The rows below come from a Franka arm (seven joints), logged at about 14 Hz.
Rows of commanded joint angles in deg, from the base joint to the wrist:
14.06, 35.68, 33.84, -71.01, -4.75, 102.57, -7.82
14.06, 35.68, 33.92, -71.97, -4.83, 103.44, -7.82
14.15, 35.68, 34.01, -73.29, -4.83, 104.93, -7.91
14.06, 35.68, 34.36, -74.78, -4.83, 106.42, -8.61
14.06, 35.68, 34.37, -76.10, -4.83, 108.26, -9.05
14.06, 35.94, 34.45, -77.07, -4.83, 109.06, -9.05
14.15, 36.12, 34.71, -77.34, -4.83, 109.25, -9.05
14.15, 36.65, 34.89, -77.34, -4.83, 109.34, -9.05
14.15, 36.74, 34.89, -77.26, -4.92, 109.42, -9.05
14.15, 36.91, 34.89, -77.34, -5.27, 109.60, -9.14
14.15, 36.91, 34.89, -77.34, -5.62, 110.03, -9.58
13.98, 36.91, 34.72, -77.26, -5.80, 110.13, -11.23
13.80, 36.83, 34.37, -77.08, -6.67, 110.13, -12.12
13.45, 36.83, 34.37, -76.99, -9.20, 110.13, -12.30
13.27, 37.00, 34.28, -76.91, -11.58, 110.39, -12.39
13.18, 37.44, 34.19, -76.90, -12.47, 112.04, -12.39
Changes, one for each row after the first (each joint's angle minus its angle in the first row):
0.00, 0.00, 0.08, -0.96, -0.08, 0.87, 0.00
0.09, 0.00, 0.17, -2.28, -0.08, 2.36, -0.09
0.00, 0.00, 0.52, -3.77, -0.08, 3.85, -0.79
0.00, 0.00, 0.53, -5.09, -0.08, 5.69, -1.23
0.00, 0.26, 0.61, -6.06, -0.08, 6.49, -1.23
0.09, 0.44, 0.87, -6.33, -0.08, 6.68, -1.23
0.09, 0.97, 1.05, -6.33, -0.08, 6.77, -1.23
0.09, 1.06, 1.05, -6.25, -0.17, 6.85, -1.23
0.09, 1.23, 1.05, -6.33, -0.52, 7.03, -1.32
0.09, 1.23, 1.05, -6.33, -0.87, 7.46, -1.76
-0.08, 1.23, 0.88, -6.25, -1.05, 7.56, -3.41
-0.26, 1.15, 0.53, -6.07, -1.92, 7.56, -4.30
-0.61, 1.15, 0.53, -5.98, -4.45, 7.56, -4.48
-0.79, 1.32, 0.44, -5.90, -6.83, 7.82, -4.57
-0.88, 1.76, 0.35, -5.89, -7.72, 9.47, -4.57

